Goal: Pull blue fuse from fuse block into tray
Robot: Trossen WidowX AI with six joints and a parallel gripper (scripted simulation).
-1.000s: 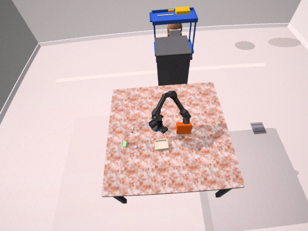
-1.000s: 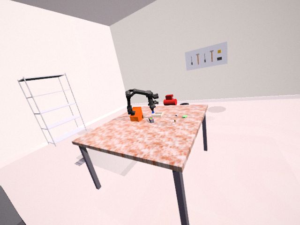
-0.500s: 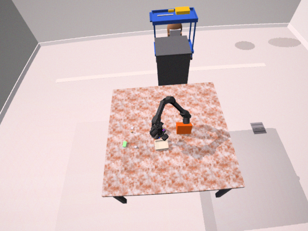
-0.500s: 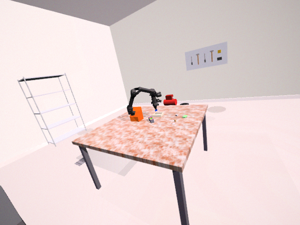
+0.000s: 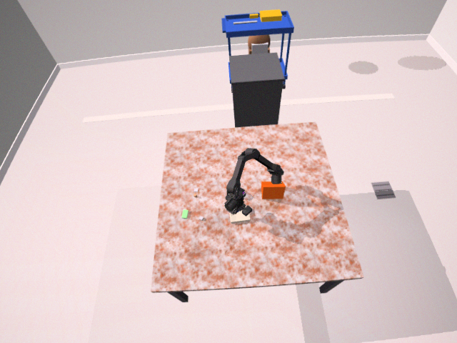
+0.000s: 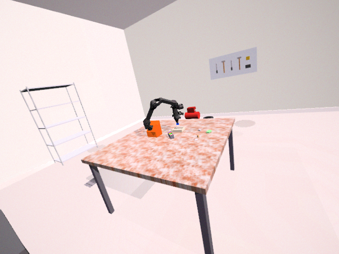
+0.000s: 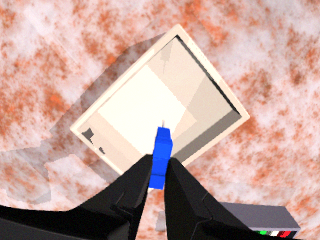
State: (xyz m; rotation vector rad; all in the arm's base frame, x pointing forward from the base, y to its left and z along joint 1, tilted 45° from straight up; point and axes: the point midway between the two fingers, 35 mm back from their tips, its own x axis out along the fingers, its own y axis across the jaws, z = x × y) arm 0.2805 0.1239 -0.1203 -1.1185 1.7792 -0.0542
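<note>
Now: the blue fuse 1 cm below my gripper tip. The rest, counted from my gripper tip: tray 9 cm below.
</note>
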